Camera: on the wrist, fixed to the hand. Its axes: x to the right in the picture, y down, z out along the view.
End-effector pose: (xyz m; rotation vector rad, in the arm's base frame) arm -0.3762 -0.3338 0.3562 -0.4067 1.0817 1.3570
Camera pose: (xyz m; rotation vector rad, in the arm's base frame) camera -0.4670 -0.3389 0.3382 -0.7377 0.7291 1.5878
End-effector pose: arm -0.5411 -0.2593 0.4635 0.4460 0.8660 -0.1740
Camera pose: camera -0.5337 -0.1697 0.4408 -0.0024 0.8558 0.0041
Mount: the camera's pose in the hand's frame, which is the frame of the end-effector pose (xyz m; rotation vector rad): 0.0249 0.0756 -0.0476 -0.4667 -0.0253 -0.0234
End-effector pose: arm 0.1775 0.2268 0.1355 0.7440 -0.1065 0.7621
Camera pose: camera 0.1377 0.3089 0.1520 0.3102 -0.2875 0.6716
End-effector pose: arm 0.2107 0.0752 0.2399 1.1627 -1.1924 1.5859
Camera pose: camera 0.1236 0.1069 0.2415 0.8873 -1.4612 1.1877
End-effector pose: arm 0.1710 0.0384 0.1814 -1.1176 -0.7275 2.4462
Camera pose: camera 0.1845 0.0047 0.0961 -1.2243 -1.3597 2.3349
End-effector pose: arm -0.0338 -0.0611 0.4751 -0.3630 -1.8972 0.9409
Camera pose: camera -0.0159 0.0253 0.4467 -0.6026 -2.1317 0.4788
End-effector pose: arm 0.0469 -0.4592 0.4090 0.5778 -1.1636 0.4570
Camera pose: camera 0.0431 -0.3697 0.4331 0.1917 -1.2351 0.1469
